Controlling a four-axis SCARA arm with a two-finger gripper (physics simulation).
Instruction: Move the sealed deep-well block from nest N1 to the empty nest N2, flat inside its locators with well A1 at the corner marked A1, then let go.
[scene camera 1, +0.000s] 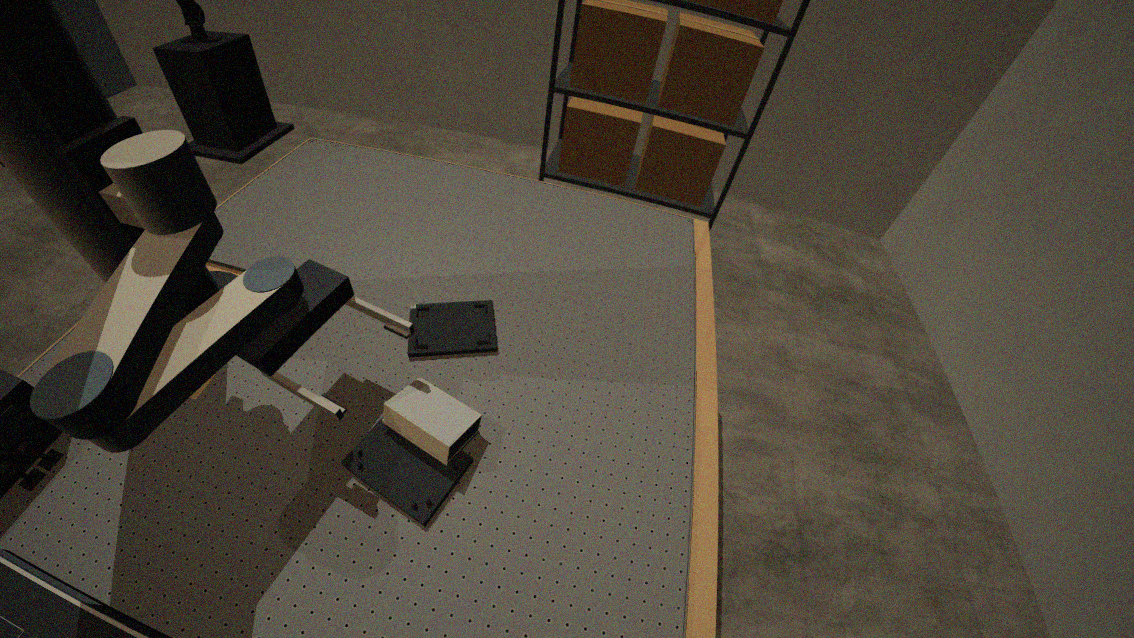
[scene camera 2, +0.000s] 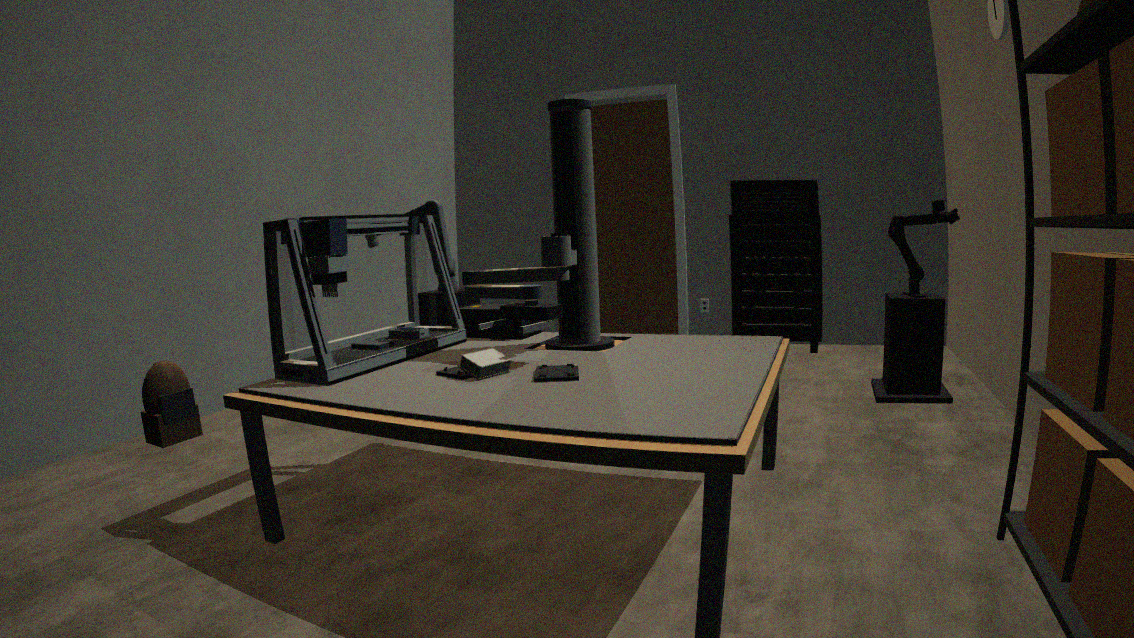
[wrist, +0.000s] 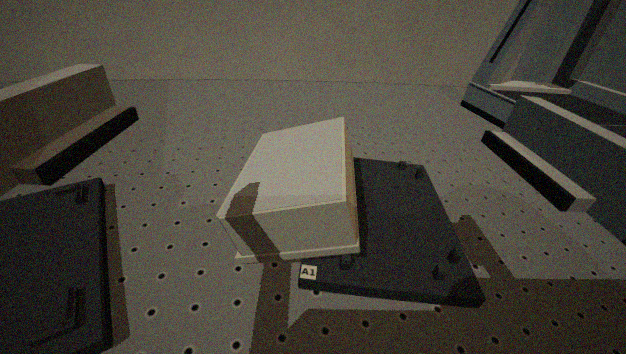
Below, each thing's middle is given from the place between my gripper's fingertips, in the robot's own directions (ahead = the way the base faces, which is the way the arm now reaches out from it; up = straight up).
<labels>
The deep-well block (scene camera 1: 442, 426) is 90 mm below my hand, 80 mm ahead of it and 10 mm to the right of it.
</labels>
